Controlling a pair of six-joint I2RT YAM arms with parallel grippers.
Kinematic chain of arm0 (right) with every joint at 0, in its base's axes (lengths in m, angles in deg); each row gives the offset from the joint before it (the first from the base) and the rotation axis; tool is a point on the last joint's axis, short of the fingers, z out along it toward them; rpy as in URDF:
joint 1: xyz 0 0 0.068 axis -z
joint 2: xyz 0.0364 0.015 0.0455 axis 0.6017 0.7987 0
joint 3: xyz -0.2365 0.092 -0.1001 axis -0.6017 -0.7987 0
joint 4: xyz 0.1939 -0.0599 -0.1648 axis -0.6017 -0.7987 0
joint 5: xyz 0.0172 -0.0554 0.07 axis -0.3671 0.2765 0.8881
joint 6: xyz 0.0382 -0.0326 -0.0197 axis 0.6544 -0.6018 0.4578
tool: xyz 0 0 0 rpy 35.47 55.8 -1.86
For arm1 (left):
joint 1: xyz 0 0 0.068 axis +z
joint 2: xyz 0.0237 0.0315 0.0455 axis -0.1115 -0.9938 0
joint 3: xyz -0.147 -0.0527 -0.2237 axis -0.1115 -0.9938 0
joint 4: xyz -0.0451 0.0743 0.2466 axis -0.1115 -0.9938 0
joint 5: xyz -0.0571 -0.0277 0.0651 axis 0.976 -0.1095 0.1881
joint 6: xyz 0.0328 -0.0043 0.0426 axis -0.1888 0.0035 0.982
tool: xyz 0 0 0 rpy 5.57 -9.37 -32.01
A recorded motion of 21 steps. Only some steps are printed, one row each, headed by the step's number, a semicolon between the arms.
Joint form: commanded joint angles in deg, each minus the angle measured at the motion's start. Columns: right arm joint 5, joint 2, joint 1, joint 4, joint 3, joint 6; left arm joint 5, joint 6, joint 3, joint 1, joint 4, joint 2.
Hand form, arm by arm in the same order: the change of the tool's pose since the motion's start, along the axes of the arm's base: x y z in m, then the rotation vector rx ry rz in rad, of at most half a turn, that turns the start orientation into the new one. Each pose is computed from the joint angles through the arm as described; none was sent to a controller.
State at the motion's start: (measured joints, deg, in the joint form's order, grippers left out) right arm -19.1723 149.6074 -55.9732 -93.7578 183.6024 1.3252; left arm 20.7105 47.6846 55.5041 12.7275 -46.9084 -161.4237
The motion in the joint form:
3: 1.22 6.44 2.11 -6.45 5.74 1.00; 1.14 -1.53 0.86 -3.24 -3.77 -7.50
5: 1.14 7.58 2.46 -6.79 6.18 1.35; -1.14 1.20 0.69 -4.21 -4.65 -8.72
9: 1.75 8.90 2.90 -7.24 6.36 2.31; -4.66 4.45 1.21 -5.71 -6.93 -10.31
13: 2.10 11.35 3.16 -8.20 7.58 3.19; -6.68 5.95 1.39 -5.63 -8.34 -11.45
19: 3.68 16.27 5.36 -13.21 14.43 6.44; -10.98 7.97 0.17 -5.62 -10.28 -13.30
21: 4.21 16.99 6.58 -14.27 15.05 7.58; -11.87 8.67 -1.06 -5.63 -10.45 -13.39
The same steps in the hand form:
3: 0.0191 -0.0135 -0.0333 -0.0120 0.1199 -0.0289; 0.0140 -0.0225 -0.0495 -0.0458 0.1887 -0.0464
5: 0.0220 -0.0161 -0.0415 -0.0129 0.1361 -0.0397; 0.0146 -0.0282 -0.0600 0.0114 0.2152 -0.0794
9: 0.0245 -0.0193 -0.0531 -0.0008 0.1620 -0.0486; 0.0147 -0.0369 -0.0706 0.0918 0.2599 -0.1219
13: 0.0289 -0.0204 -0.0698 0.0042 0.1973 -0.0581; 0.0145 -0.0351 -0.0788 0.1323 0.2966 -0.1278
19: 0.0449 -0.0370 -0.0833 0.0547 0.2450 -0.1106; 0.0096 -0.0325 -0.0989 0.2092 0.3816 -0.1318
21: 0.0476 -0.0482 -0.0879 0.0731 0.2625 -0.1381; 0.0055 -0.0321 -0.1054 0.2268 0.4060 -0.1391

